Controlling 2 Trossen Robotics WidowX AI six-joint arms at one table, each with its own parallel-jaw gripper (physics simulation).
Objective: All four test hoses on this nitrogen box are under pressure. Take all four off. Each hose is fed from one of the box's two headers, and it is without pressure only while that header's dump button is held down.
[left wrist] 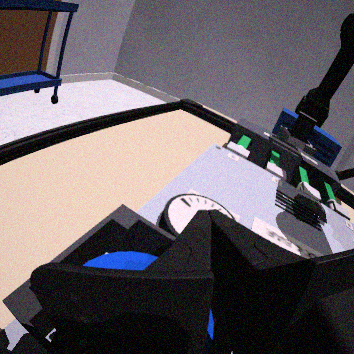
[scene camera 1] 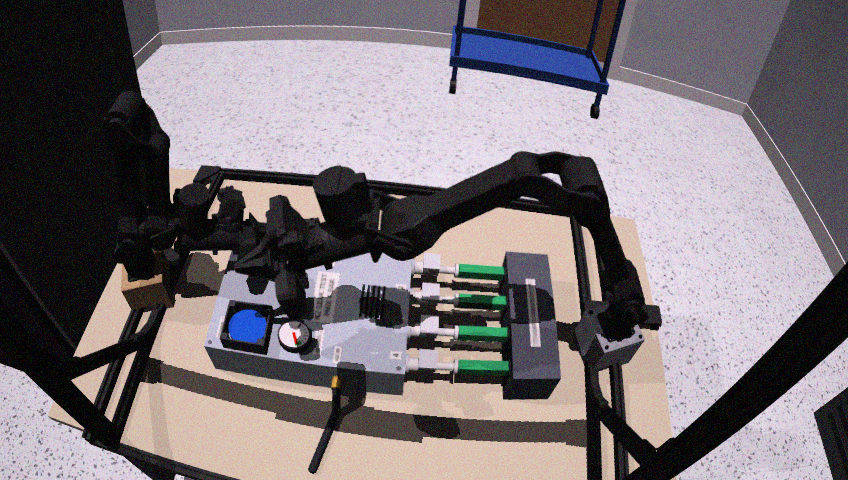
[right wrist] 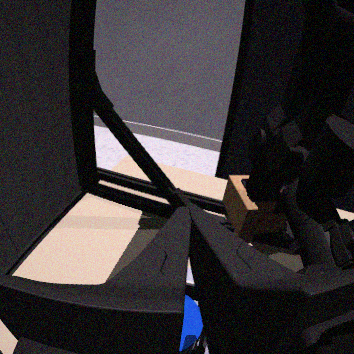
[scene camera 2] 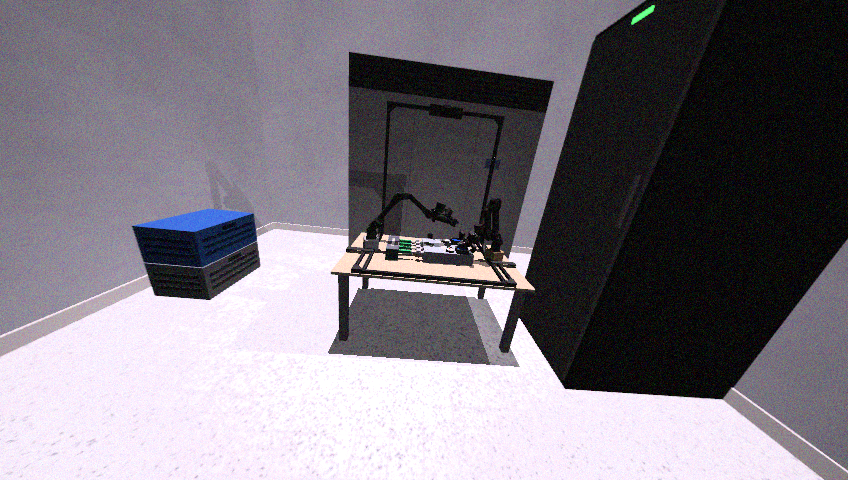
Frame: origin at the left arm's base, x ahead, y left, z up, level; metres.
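Where they show: left gripper, fingertip midpoint: [left wrist: 206,218] [scene camera 2: 457,244]; right gripper, fingertip midpoint: [scene camera 1: 234,268] [right wrist: 186,216] [scene camera 2: 458,222]; left arm's base, link origin: [scene camera 1: 141,267] [right wrist: 261,189] [scene camera 2: 494,250]; right arm's base, link origin: [left wrist: 297,136] [scene camera 1: 615,324] [scene camera 2: 371,238].
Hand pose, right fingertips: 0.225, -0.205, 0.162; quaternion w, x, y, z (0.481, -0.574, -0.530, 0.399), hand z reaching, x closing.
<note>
Each offset is from my right fingertips to the top centre of the thing, as dx, dy, dz. "pt": to the spot under its first point.
The grey nitrogen box [scene camera 1: 357,344] [left wrist: 200,175] lies on the table. Four green-sleeved hoses [scene camera 1: 481,271] [scene camera 1: 480,300] [scene camera 1: 482,333] [scene camera 1: 482,366] sit in line with white couplings at its right end. The near blue dump button @[-0.009, +0.002, -0.150] [scene camera 1: 248,326] is in a dark square guard beside a gauge @[pt +0.069, -0.037, -0.150] [scene camera 1: 294,336]. My left gripper [left wrist: 206,218] is shut and empty, over another blue button @[+0.064, +0.177, -0.150] [left wrist: 122,260] that the arms hide in scene camera 1. My right gripper [right wrist: 186,216] is shut and empty; a blue button [right wrist: 191,317] shows below its fingers. Contact with either button cannot be told.
A dark block @[pt +0.422, -0.205, -0.166] [scene camera 1: 531,368] holds the far ends of the hoses. A black line with a yellow fitting @[pt +0.115, -0.113, -0.197] [scene camera 1: 335,382] leaves the box's near side. My arms cross close together above the box's left part. A wooden block [scene camera 1: 144,291] [right wrist: 239,207] stands under the left arm.
</note>
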